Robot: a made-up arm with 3 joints. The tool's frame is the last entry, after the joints.
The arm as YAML. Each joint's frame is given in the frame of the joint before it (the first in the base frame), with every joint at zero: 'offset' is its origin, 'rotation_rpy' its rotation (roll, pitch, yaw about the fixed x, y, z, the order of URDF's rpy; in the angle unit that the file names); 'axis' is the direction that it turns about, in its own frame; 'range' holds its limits. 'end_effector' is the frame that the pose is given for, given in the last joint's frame.
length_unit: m
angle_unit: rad
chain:
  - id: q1
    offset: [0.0, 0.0, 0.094]
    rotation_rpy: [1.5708, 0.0, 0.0]
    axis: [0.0, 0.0, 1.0]
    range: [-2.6, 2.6]
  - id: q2
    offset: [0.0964, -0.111, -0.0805]
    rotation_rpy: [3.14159, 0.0, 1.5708]
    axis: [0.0, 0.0, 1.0]
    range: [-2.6, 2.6]
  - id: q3
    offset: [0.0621, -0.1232, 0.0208]
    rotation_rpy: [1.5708, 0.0, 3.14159]
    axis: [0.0, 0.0, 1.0]
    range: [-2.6, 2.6]
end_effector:
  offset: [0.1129, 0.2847, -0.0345]
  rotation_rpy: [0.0, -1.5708, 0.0]
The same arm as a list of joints. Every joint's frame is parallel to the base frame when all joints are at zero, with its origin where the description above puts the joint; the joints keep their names.
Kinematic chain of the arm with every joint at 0, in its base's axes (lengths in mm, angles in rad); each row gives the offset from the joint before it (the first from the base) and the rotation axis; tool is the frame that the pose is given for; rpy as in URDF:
q1: xyz 0 0 94 axis -y
q2: xyz 96.4 80.5 -111 axis +y
q3: xyz -123.2 20.8 62.1 axis +x
tool: xyz -34.5 284.7 -112.9 rpy 0 0 0
Joint limits (rad, base to tool): -2.6..2.6 -2.6..2.6 -2.6..2.6

